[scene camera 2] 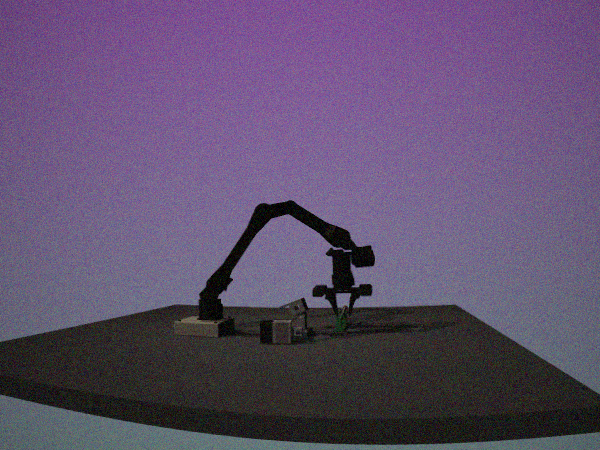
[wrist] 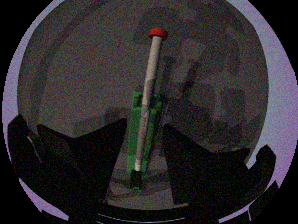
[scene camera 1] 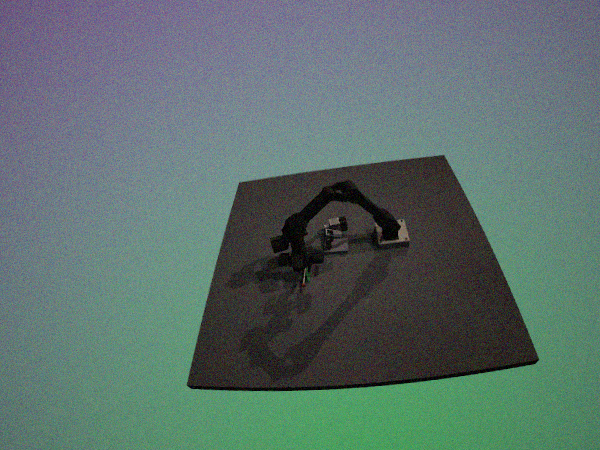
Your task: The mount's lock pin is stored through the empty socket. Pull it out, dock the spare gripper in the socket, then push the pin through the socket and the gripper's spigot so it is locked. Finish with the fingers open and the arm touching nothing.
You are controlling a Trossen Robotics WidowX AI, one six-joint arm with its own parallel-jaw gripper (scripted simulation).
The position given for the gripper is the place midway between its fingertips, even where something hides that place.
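Observation:
Scene camera 2 shows the gripper point(scene camera 2: 343, 316). In the wrist view: a lock pin point(wrist: 157, 35), a green cradle point(wrist: 135, 176) and the gripper point(wrist: 145, 125). Scene camera 1 likewise shows the gripper point(scene camera 1: 304, 272).

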